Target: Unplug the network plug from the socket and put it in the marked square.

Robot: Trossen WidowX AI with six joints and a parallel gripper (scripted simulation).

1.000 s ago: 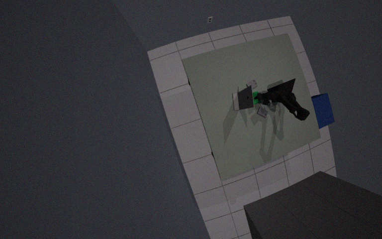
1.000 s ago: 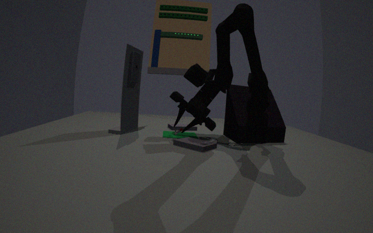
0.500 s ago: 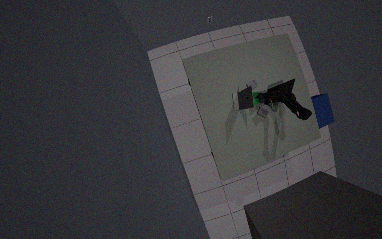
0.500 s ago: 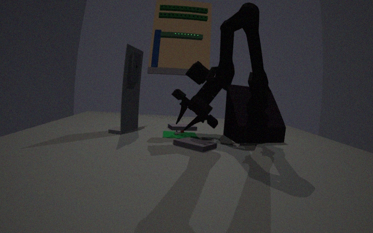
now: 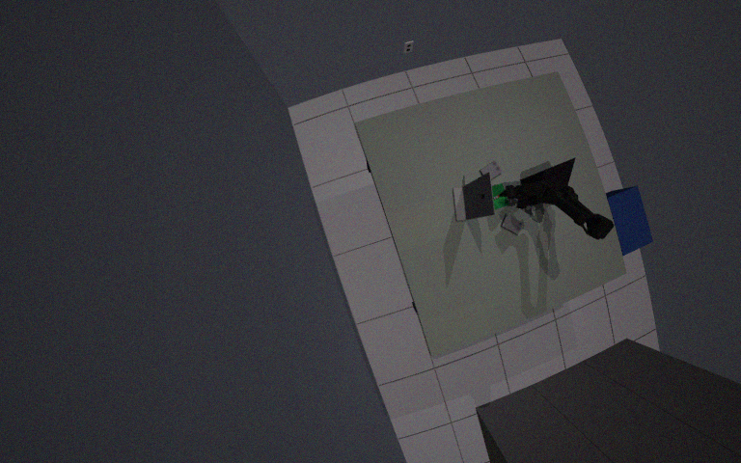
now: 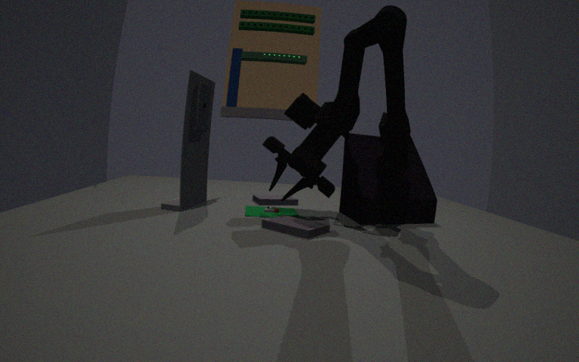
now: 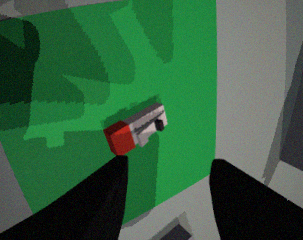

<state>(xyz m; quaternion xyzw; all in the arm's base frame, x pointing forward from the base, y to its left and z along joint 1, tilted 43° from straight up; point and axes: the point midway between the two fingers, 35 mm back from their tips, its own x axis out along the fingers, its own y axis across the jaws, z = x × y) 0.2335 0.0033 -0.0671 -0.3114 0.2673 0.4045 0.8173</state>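
Now: the network plug 3 cm below my gripper tip and 1 cm ahead of it. Round my gripper tip: green marked square (4 cm below, 1 cm ahead).
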